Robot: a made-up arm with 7 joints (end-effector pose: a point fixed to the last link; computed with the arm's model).
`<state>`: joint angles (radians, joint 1 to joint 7).
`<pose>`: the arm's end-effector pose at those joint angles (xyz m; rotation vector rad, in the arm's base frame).
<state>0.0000 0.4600 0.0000 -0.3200 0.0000 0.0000 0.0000</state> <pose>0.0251 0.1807 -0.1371 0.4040 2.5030 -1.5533</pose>
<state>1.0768 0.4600 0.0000 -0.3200 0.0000 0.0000 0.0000</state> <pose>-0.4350 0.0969 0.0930 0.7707 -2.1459 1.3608</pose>
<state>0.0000 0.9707 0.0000 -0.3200 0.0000 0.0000 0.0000</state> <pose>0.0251 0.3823 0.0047 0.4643 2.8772 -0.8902</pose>
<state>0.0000 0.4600 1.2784 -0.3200 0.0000 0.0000 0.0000</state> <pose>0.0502 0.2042 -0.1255 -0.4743 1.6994 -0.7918</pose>
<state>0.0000 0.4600 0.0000 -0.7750 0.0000 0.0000 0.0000</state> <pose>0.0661 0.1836 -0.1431 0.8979 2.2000 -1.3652</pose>
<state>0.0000 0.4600 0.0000 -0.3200 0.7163 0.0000 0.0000</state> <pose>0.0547 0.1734 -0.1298 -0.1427 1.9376 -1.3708</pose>
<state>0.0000 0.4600 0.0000 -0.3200 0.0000 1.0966 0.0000</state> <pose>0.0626 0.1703 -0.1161 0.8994 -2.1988 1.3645</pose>
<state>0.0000 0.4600 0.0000 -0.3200 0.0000 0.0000 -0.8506</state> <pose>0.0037 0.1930 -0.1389 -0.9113 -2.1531 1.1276</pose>
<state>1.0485 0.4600 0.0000 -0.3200 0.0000 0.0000 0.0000</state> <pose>-0.4274 0.1011 0.0815 0.7453 -2.1673 1.3734</pose>
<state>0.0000 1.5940 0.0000 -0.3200 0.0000 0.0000 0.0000</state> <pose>0.0251 0.4964 0.2813 -0.4999 -3.0976 -0.0359</pose>
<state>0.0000 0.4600 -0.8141 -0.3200 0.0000 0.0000 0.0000</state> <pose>0.0017 0.1858 -0.1345 -0.8973 -2.0016 1.4437</pose>
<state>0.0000 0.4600 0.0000 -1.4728 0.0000 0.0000 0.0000</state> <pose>0.1238 0.1724 -0.1203 1.4753 1.6274 -1.0099</pose>
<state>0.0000 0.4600 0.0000 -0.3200 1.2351 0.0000 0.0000</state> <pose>0.0736 0.1806 -0.1191 -0.4514 1.5010 -1.1880</pose>
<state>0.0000 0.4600 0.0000 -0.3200 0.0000 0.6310 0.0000</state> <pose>0.0436 0.1724 -0.1203 0.3932 -2.5083 1.5565</pose>
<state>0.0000 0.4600 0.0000 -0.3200 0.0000 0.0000 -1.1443</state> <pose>-0.0009 0.2003 -0.1370 -1.0087 -1.9138 0.9288</pose>
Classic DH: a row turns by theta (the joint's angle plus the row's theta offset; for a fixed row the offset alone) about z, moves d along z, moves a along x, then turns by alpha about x. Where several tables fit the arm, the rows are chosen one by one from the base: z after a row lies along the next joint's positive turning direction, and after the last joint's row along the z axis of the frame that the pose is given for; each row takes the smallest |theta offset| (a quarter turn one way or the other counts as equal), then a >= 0, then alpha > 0; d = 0 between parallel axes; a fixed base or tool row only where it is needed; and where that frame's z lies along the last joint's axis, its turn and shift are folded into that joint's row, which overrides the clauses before.
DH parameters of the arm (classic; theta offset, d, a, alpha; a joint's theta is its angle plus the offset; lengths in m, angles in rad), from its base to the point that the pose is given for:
base (fixed): 0 0.3373 0 -1.2217
joint 1: 1.5708 0.0035 0.0197 1.5708
joint 2: 1.2217 0.02 -0.02 -1.5708
joint 3: -1.5708 -0.4 0.04 -1.5708
joint 4: 0 0.01 -0.04 1.5708
joint 5: 0 -0.1 0.01 -1.5708
joint 6: 0 -0.01 -0.03 1.5708
joint 7: 0 0.03 0 1.5708
tool (fixed): 3.1416 0.03 0 0

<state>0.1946 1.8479 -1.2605 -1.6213 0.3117 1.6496 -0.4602</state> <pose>0.0063 0.4135 0.3081 0.4344 -1.2329 0.1207</pose>
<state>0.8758 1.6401 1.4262 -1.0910 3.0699 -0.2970 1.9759</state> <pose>-0.0499 0.4681 0.4296 -0.2866 -2.2572 -0.9110</pose>
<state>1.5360 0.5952 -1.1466 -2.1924 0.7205 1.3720 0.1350</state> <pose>-0.3815 0.0173 0.2666 0.9848 -0.2860 2.2016</pose>
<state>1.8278 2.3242 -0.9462 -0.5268 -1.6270 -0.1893 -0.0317</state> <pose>0.1532 0.4763 0.4049 0.1063 1.3317 0.3018</pose>
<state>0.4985 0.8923 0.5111 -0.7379 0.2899 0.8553 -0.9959</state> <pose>-0.1436 0.3461 0.0437 0.2812 -2.2423 1.2005</pose>
